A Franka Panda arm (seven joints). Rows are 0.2 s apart.
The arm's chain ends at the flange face. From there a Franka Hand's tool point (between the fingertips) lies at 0.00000 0.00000 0.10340 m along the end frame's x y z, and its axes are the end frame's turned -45 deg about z.
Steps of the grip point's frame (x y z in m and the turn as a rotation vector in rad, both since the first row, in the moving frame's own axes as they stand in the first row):
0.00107, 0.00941, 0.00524, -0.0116, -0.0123, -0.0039
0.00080, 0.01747, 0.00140, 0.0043, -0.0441, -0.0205
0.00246, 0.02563, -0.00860, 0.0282, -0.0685, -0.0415
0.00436, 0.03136, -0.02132, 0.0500, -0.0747, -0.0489
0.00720, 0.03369, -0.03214, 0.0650, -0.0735, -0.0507
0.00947, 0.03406, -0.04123, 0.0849, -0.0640, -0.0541
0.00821, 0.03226, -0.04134, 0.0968, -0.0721, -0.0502
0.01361, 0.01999, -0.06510, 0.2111, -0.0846, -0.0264
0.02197, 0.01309, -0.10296, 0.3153, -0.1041, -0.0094
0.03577, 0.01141, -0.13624, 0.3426, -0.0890, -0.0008
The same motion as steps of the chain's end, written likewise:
0.00746, 0.00415, 0.00525, -0.0169, -0.0005, -0.0039
0.01643, 0.00884, 0.00150, -0.0281, -0.0342, -0.0205
0.02686, 0.01329, -0.00832, -0.0285, -0.0684, -0.0415
0.03432, 0.01707, -0.02090, -0.0175, -0.0882, -0.0489
0.03900, 0.01785, -0.03164, -0.0060, -0.0979, -0.0507
0.04168, 0.01862, -0.04065, 0.0148, -0.1053, -0.0541
0.04098, 0.01850, -0.04059, 0.0175, -0.1194, -0.0502
0.04531, 0.01340, -0.06244, 0.0894, -0.2091, -0.0264
0.05497, 0.00874, -0.09731, 0.1493, -0.2966, -0.0094
0.06427, 0.00092, -0.12983, 0.1793, -0.3052, -0.0008

